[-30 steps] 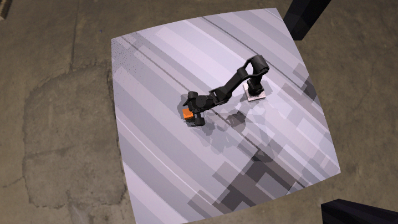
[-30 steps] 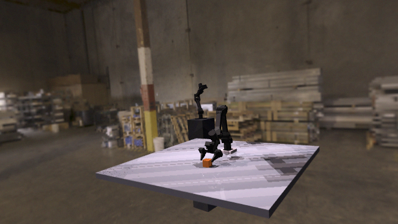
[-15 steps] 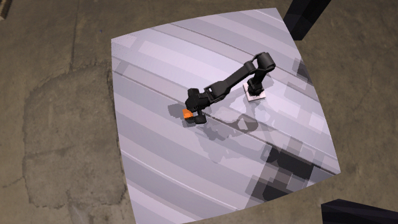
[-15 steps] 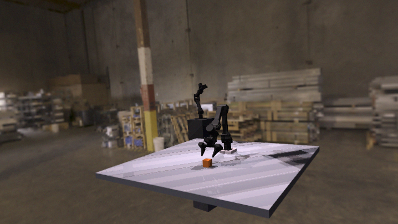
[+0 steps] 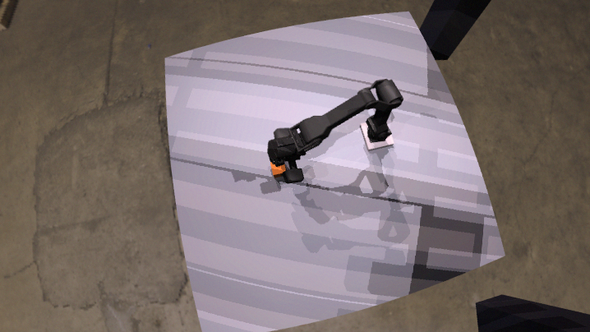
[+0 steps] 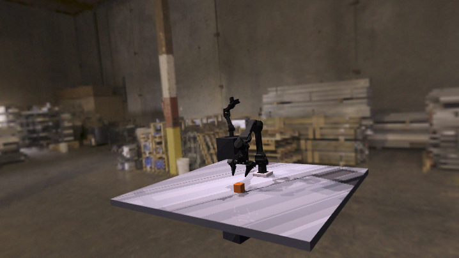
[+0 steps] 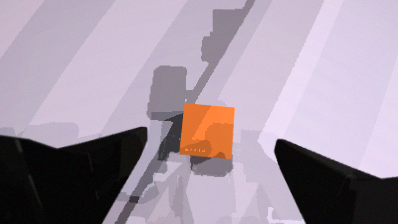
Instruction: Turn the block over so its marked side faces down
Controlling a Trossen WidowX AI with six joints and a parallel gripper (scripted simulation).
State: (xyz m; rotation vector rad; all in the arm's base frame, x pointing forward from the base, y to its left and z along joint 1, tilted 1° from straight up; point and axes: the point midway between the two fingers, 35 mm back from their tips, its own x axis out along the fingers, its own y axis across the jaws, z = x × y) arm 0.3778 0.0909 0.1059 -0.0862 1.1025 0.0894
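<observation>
Right now my gripper tip is 70 mm above the orange block and 10 mm past it.
</observation>
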